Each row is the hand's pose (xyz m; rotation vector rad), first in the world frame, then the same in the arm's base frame.
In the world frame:
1: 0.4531 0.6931 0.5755 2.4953 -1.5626 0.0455
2: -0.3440 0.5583 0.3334 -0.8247 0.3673 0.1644
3: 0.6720 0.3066 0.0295 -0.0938 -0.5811 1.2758
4: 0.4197 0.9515 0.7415 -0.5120 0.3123 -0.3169
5: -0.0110 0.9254 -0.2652 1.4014 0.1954 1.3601
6: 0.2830 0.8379 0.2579 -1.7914 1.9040 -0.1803
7: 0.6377 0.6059 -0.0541 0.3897 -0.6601 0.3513
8: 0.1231 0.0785 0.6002 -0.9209 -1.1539 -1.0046
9: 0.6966 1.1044 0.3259 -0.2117 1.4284 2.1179
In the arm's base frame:
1: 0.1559 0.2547 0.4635 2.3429 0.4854 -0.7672
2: 0.1949 -0.5395 0.7459 -0.8805 0.6888 1.8444
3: 0.1440 0.0075 -0.1954 0.9857 0.3821 2.3309
4: 0.0415 0.3984 0.7119 -0.7940 0.8311 1.2644
5: -0.4734 -0.4986 0.3514 1.8482 2.0680 1.4163
6: -0.1289 -0.0085 0.4457 2.6335 -0.5796 -1.1205
7: -0.1457 0.0255 -0.0792 0.8385 0.6785 1.3063
8: 0.7005 -0.1747 0.3843 -0.3777 -0.6462 0.5427
9: -0.3428 0.4315 0.3597 0.0646 -1.1035 -1.7489

